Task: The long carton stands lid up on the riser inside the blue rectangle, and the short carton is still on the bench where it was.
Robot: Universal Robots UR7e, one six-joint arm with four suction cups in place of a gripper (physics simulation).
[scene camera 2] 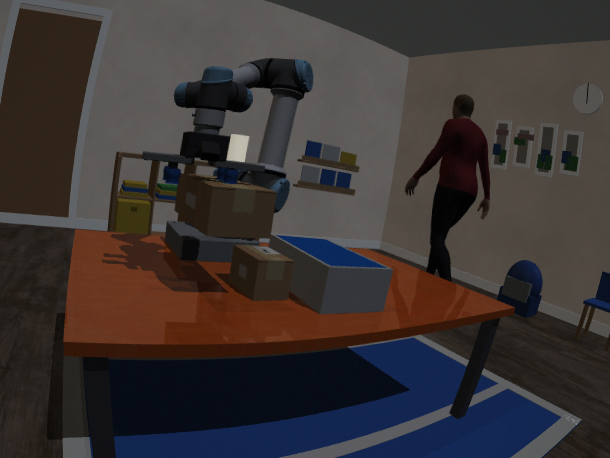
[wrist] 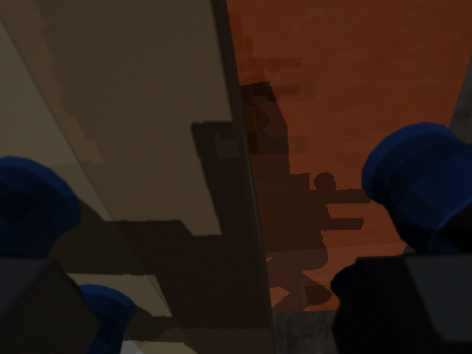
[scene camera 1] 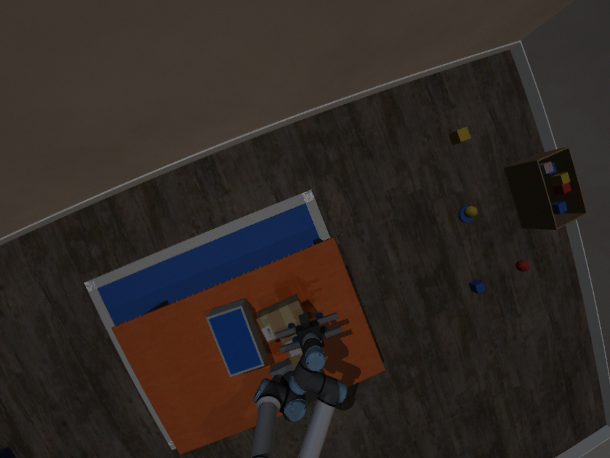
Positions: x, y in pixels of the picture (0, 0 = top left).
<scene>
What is my suction head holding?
A long carton.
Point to a long carton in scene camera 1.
286, 311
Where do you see a long carton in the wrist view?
At 142, 115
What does the grey riser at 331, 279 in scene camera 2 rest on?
The table.
</scene>
